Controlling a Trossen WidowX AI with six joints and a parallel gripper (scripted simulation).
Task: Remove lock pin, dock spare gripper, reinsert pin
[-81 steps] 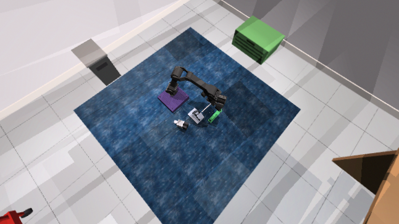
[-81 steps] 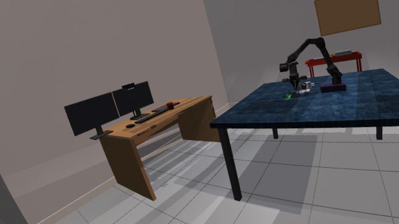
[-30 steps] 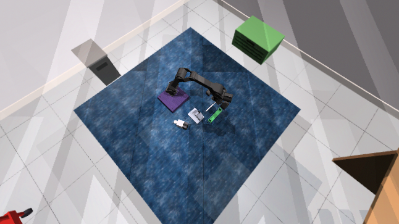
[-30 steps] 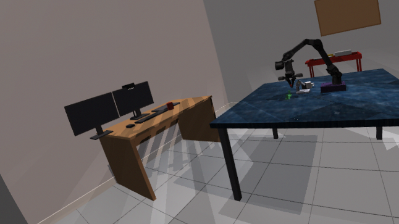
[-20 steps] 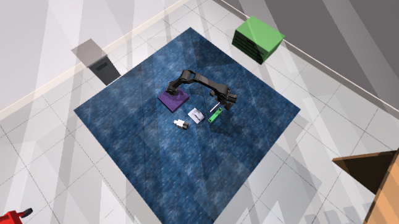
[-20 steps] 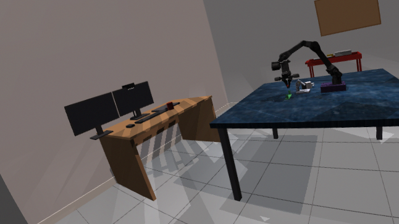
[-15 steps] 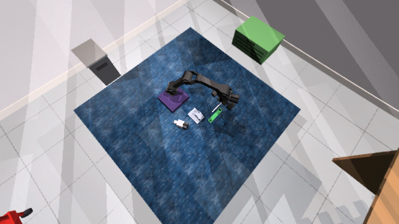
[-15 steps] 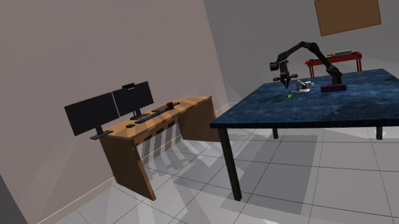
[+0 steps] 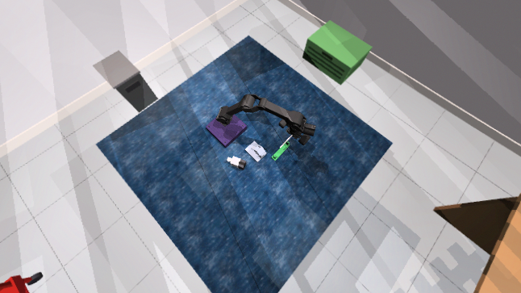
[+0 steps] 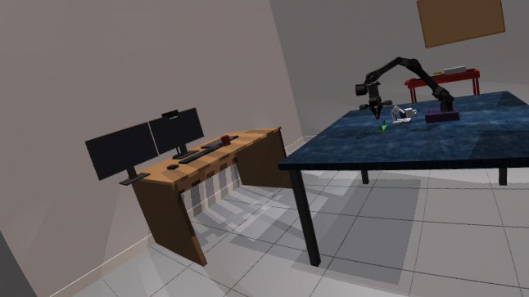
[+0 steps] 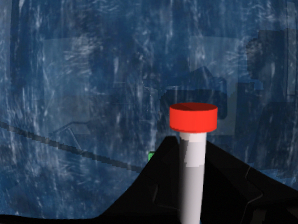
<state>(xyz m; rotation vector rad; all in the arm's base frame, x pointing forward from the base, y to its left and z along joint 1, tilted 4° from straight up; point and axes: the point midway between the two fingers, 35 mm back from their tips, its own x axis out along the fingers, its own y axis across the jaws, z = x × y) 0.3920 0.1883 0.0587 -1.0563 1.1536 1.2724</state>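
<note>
Right now my gripper tip is 100 mm to the left of the green rest and 60 mm above it. From my gripper tip the other things lie so: mount 100 mm behind, 210 mm to the right, 30 mm below; spare gripper 150 mm behind, 340 mm to the right, 60 mm below.
</note>
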